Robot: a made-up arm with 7 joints. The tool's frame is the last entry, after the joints.
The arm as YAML. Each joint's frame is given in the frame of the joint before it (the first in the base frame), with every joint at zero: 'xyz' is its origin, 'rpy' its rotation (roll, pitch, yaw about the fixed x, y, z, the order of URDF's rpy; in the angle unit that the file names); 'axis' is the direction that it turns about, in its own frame. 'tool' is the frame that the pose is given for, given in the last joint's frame.
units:
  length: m
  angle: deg
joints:
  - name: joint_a
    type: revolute
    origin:
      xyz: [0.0, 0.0, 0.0]
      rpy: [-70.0, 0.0, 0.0]
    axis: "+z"
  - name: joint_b
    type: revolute
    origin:
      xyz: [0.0, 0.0, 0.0]
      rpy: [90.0, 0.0, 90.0]
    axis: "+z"
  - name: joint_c
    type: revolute
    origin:
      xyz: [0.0, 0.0, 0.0]
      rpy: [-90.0, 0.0, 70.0]
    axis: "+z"
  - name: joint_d
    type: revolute
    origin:
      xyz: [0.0, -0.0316, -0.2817]
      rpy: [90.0, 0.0, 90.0]
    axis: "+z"
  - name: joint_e
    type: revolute
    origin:
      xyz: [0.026, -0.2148, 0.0]
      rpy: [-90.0, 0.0, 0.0]
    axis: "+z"
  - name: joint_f
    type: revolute
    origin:
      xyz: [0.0, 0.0, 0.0]
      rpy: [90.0, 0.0, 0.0]
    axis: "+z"
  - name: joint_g
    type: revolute
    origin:
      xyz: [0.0, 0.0, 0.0]
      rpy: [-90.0, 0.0, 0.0]
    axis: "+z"
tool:
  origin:
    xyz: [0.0, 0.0, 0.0]
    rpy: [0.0, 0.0, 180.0]
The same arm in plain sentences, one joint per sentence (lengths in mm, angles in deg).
The arm has seven revolute joints in a row. What follows holds with every joint at zero, and every direction is one of the base frame's. The first joint is mounted at the same point as the base frame's origin and turns about the direction (0, 0.9397, 0.342). The second joint is mounted at the same point as the first joint and turns about +x. The third joint is mounted at the same point as the second joint and turns about +z. The fourth joint is mounted 31.6 mm along +x and 281.7 mm along -z from the third joint and turns about +y. The fifth joint is mounted 26 mm along -x and 214.8 mm along -z from the fourth joint and turns about +z. The sixth joint is mounted at the same point as the fifth joint and turns about +y. The seventh joint is mounted at the same point as the sixth joint and turns about +z. The tool frame, which is the frame that the pose is given for, is mounted at the same point as the seventh joint; its axes are parallel to the base frame's.
